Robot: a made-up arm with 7 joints.
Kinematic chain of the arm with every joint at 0, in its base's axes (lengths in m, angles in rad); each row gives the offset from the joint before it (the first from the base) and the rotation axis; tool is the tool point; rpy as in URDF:
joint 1: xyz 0 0 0.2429 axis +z
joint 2: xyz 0 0 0 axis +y
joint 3: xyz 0 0 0.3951 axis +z
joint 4: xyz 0.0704 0 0 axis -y
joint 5: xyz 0.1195 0 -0.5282 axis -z
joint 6: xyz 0 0 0 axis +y
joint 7: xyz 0.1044 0 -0.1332 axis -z
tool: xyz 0 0 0 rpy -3.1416 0 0
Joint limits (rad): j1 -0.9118..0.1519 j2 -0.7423..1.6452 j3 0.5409..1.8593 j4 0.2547..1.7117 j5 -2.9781..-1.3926 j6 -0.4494..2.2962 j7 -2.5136..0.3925
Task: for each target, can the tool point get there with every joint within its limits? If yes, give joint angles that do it. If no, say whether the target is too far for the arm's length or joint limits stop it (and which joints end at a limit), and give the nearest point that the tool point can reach.
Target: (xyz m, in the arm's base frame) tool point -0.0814 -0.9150 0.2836
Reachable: no: joint limits stop it (at a limit: joint 1, joint 3, joint 4) | nearest point 0.2308 -0.2776 0.2647 | short by 0.710 m
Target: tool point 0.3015 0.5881 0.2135
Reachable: yes | joints -0.2328 0.9798 1.5531 0.7307 -2.4432 1.8521 -0.0124
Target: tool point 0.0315 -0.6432 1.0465
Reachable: no: joint limits stop it (at a limit: joint 1, joint 3, joint 4, joint 6) | nearest point 0.4002 -0.2752 0.9473 | short by 0.530 m
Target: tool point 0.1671 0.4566 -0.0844
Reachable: yes | joints -0.2294 1.0972 0.9717 0.6353 -1.8702 0.6067 -1.0417
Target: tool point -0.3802 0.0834 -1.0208
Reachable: no: too far | nearest point -0.0375 0.2477 -0.3691 | short by 0.754 m
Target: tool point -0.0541 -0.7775 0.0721
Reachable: no: joint limits stop it (at a limit: joint 1, joint 3, joint 4) | nearest point 0.2193 -0.2652 0.1419 | short by 0.585 m
